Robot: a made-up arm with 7 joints. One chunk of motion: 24 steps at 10 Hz.
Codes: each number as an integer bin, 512 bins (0 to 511) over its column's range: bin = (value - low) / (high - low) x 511, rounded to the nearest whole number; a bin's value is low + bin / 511 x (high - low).
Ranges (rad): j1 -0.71..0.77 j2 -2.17..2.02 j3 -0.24..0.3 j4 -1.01..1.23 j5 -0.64..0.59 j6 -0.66..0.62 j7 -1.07..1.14
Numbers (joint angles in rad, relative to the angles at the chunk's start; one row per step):
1: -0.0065 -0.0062 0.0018 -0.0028 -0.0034 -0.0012 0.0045
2: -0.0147 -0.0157 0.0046 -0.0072 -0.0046 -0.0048 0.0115
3: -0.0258 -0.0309 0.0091 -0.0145 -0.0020 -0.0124 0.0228
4: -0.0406 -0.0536 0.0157 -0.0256 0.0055 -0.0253 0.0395
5: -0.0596 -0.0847 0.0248 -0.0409 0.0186 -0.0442 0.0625
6: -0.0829 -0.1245 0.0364 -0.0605 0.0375 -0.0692 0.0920
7: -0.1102 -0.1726 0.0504 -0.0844 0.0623 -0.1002 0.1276
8: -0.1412 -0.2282 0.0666 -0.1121 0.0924 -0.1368 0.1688
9: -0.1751 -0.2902 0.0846 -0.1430 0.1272 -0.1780 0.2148
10: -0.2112 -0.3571 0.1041 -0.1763 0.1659 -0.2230 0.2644
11: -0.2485 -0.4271 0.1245 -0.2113 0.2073 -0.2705 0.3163
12: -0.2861 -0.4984 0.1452 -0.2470 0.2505 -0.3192 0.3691
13: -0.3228 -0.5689 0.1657 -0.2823 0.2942 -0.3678 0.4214
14: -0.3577 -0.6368 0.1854 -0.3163 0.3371 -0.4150 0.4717
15: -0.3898 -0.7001 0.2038 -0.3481 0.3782 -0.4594 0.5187
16: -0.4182 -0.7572 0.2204 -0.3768 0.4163 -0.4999 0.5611
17: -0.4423 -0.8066 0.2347 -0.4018 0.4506 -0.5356 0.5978
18: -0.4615 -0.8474 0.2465 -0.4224 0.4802 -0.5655 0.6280
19: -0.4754 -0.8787 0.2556 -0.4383 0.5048 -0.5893 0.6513
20: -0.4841 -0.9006 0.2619 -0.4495 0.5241 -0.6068 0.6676
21: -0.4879 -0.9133 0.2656 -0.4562 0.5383 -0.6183 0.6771
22: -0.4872 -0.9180 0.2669 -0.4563 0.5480 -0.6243 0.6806
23: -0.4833 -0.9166 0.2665 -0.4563 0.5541 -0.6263 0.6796
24: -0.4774 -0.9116 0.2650 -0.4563 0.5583 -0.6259 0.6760
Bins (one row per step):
1: 243 264 229 230 264 263 248
2: 240 263 231 229 264 262 250
3: 236 261 236 227 265 259 253
4: 231 258 242 225 268 253 257
5: 225 254 251 221 274 246 262
6: 217 249 262 217 281 236 269
7: 207 244 275 211 292 223 277
8: 196 237 290 205 304 209 286
9: 185 229 307 198 319 192 297
10: 172 221 326 190 335 174 309
11: 159 213 345 182 352 155 321
12: 146 204 365 174 370 136 333
13: 134 195 384 166 388 117 345
14: 122 187 403 158 406 98 356
15: 111 179 420 151 423 80 367
16: 101 172 436 144 439 64 377
17: 92 166 449 139 453 50 386
18: 86 161 460 134 465 38 393
19: 81 157 469 130 476 28 398
20: 78 155 475 128 484 21 402
21: 77 153 478 126 490 17 404
22: 77 153 480 126 494 14 405
23: 78 153 479 126 496 13 405
24: 80 153 478 126 498 14 404

